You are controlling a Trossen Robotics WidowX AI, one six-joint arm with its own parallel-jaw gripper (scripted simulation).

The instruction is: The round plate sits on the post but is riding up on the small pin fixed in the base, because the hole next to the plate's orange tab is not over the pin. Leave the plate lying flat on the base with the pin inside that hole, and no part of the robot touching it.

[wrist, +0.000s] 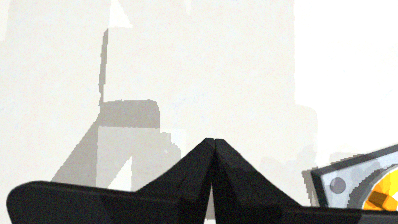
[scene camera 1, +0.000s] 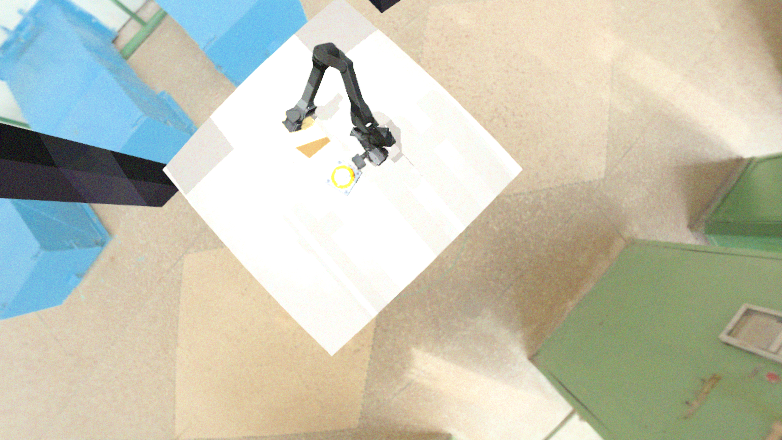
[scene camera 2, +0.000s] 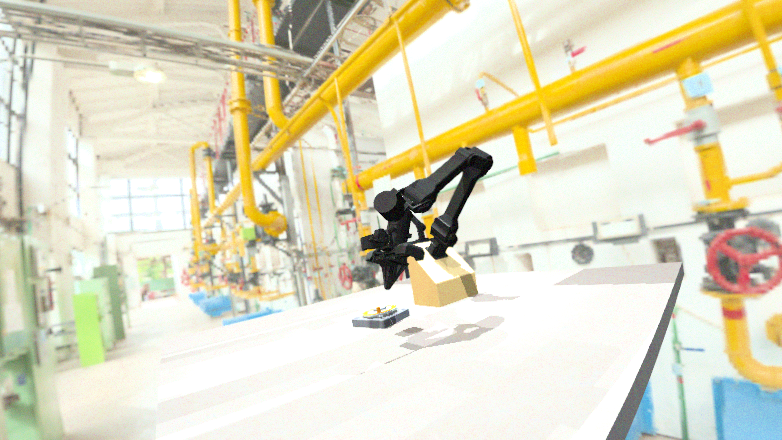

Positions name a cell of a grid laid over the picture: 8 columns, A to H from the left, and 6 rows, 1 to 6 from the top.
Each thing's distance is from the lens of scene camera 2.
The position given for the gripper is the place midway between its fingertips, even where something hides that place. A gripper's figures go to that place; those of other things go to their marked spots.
gripper (scene camera 2: D4): 74 cm
base (scene camera 2: D5): 85 cm
